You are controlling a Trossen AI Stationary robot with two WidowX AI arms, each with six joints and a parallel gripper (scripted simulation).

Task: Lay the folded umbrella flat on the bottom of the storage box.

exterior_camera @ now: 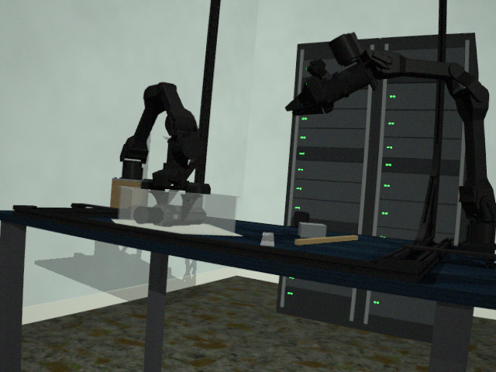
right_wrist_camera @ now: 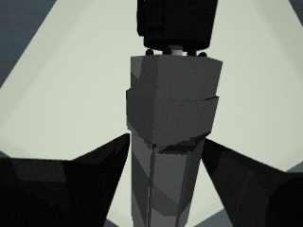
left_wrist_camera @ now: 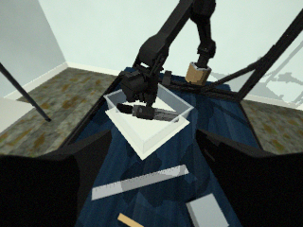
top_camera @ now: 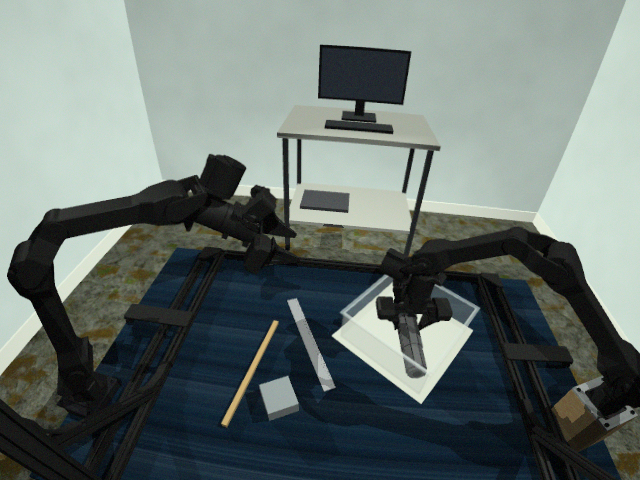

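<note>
Right now my right hand is 10 mm above the clear storage box. The rest, counted from my right hand: folded umbrella: 20 mm below; then grey block: 210 mm behind, 310 mm to the left, 40 mm below; then metal ruler: 40 mm behind, 260 mm to the left, 50 mm below.
</note>
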